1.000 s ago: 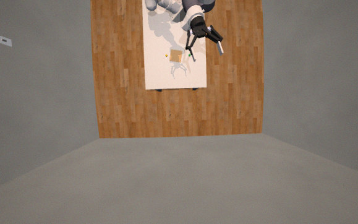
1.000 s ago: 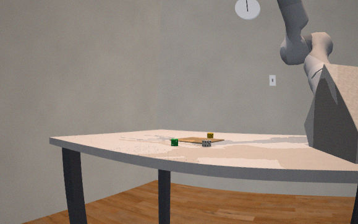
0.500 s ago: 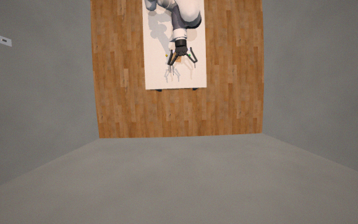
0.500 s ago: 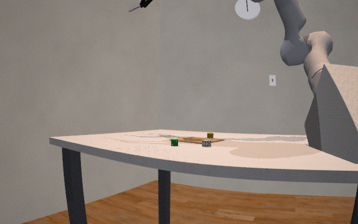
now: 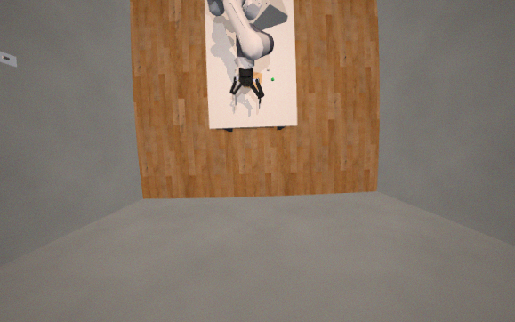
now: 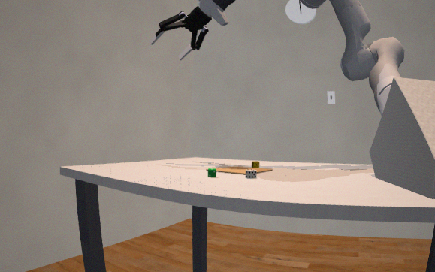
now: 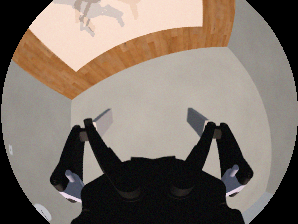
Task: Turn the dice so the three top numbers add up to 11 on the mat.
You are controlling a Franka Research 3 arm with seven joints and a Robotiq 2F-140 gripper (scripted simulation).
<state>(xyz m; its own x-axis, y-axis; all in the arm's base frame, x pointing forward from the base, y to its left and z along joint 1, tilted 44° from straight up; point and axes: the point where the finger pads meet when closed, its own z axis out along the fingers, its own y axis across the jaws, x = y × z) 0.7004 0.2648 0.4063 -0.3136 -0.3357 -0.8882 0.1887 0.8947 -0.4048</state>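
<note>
Now: hand 32 cm past the yellow die, 7 cm to the left of it and 41 cm above it. Also, from my hand: white die (39 cm behind, 18 cm to the left, 41 cm below); then green die (31 cm behind, 21 cm to the left, 41 cm below); then tan mat (31 cm behind, 4 cm to the left, 42 cm below).
</note>
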